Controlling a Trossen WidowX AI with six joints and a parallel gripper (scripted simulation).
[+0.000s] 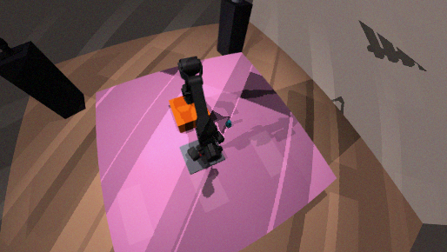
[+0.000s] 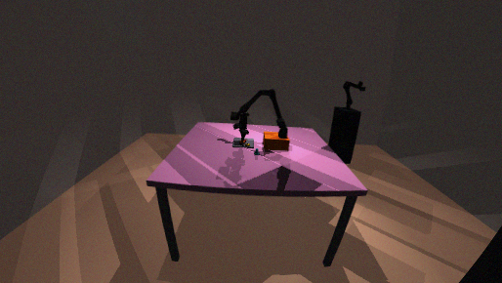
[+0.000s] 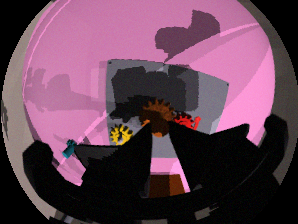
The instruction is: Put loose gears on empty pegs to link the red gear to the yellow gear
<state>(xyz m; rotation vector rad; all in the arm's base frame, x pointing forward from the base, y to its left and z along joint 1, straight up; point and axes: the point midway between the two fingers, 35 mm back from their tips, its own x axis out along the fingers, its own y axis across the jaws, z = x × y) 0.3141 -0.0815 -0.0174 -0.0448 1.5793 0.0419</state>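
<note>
My gripper tip is now 1 cm above the orange gear. The rest, counted from my gripper tip: teal gear (21 cm to the left, 8 cm behind, 2 cm below); then red gear (4 cm to the right, 2 cm below, 2 cm behind); then yellow gear (6 cm to the left, 3 cm behind, 2 cm below).
</note>
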